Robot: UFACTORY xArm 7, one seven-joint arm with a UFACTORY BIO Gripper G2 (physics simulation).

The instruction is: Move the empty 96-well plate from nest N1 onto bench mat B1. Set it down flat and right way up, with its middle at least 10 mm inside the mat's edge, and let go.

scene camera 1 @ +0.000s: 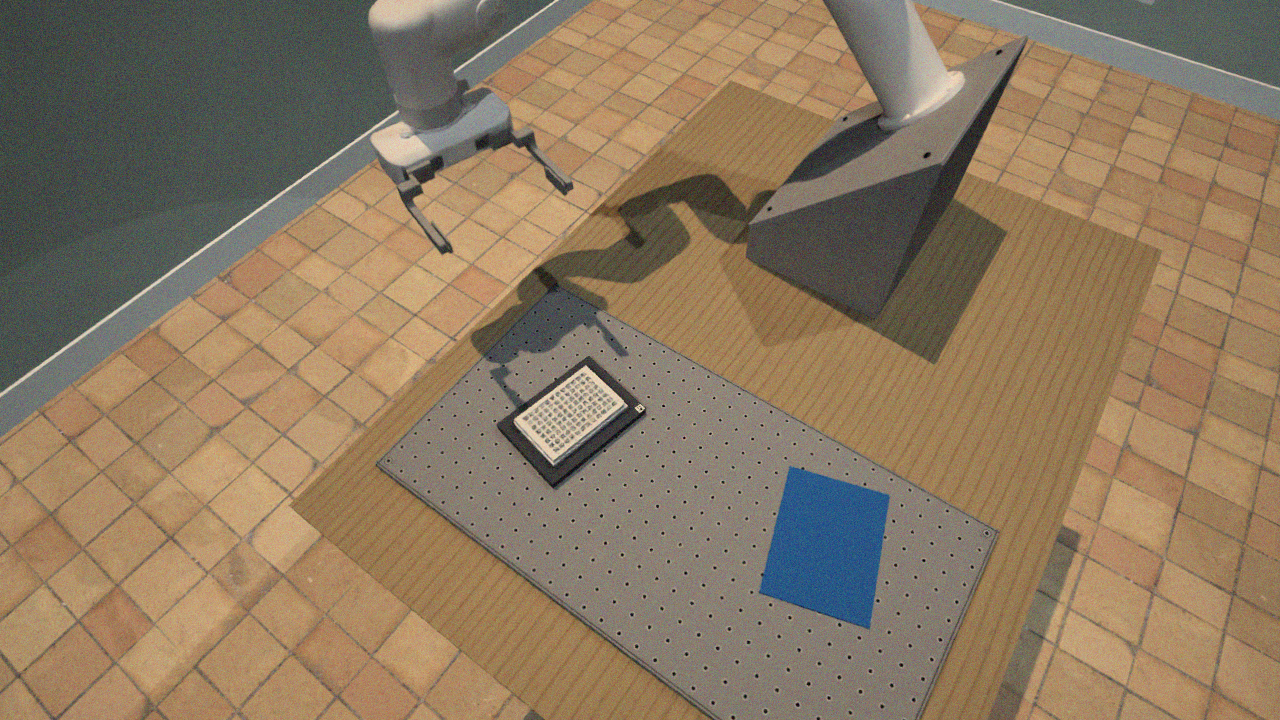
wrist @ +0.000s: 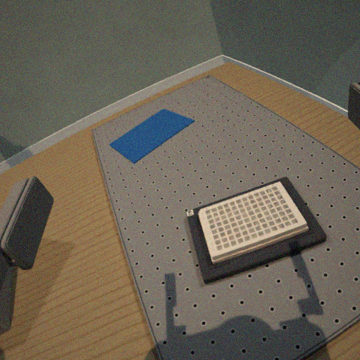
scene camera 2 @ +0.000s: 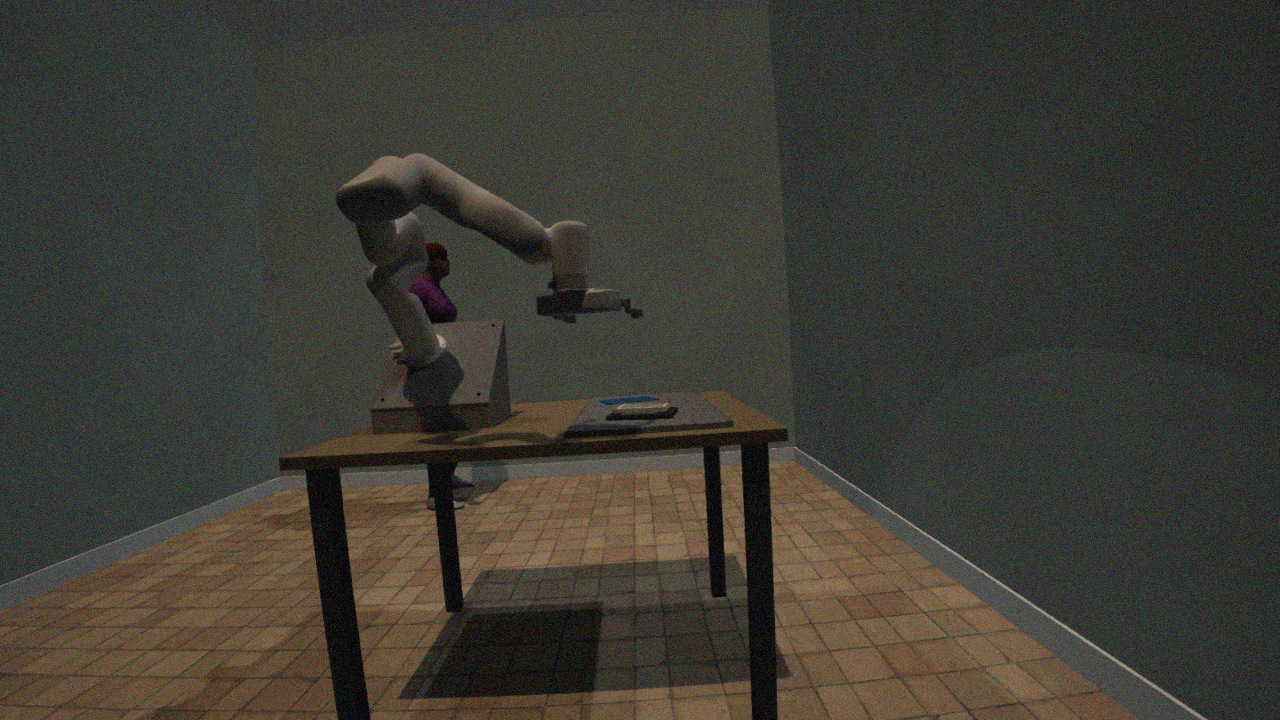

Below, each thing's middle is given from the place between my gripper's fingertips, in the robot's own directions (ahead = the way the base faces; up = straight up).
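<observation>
My hand is 230 mm above the white 96-well plate point(scene camera 1: 563, 420), 110 mm to the right of it and 90 mm short of it. The black nest N1 point(scene camera 1: 614, 428) is 250 mm below my hand, 90 mm ahead of it and 110 mm to the left of it. I find the blue bench mat B1 point(scene camera 1: 825, 552) 250 mm below my hand as well, 100 mm ahead of it and 470 mm to the left of it.
</observation>
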